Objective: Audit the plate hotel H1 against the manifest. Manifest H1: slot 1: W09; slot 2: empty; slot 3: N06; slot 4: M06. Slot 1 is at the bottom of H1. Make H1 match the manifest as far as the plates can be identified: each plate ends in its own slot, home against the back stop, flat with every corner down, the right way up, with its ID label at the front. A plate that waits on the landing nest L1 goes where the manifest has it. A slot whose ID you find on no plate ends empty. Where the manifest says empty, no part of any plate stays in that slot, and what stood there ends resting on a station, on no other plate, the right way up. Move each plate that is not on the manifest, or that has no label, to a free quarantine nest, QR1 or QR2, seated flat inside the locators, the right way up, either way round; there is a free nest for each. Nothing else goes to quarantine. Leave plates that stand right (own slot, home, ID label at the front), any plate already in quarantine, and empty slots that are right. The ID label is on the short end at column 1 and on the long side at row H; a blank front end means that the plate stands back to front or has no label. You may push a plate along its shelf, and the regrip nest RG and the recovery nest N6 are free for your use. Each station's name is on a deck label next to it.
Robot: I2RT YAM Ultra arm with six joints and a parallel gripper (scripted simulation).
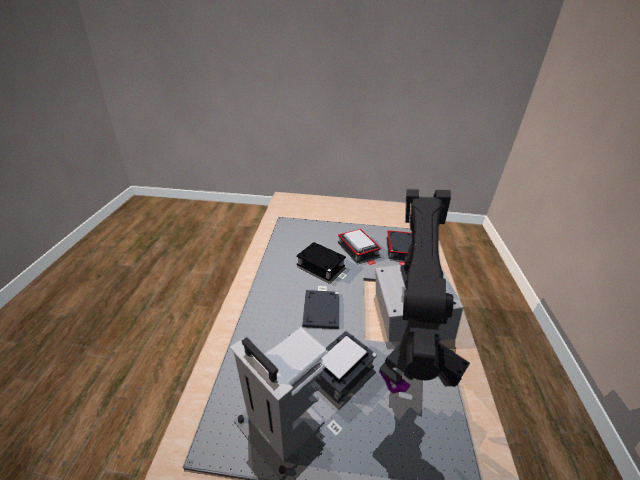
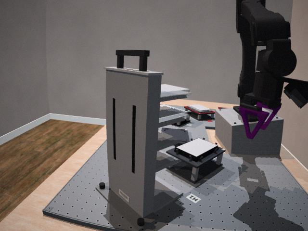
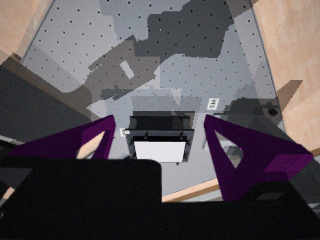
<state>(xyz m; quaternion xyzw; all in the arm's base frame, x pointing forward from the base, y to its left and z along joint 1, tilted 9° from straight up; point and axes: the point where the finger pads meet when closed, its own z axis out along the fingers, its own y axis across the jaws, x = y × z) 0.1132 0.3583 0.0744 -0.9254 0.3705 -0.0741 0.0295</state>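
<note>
Right now my hand is 13 cm short of the dark plate, 12 cm to the left of it and 11 cm above it. Round my hand: plate hotel H1: 31 cm ahead, 7 cm to the left, 3 cm below; black raised nest: 60 cm to the right, 19 cm ahead, 14 cm below; h1 deck label: 18 cm below, 15 cm ahead, 4 cm to the left.
</note>
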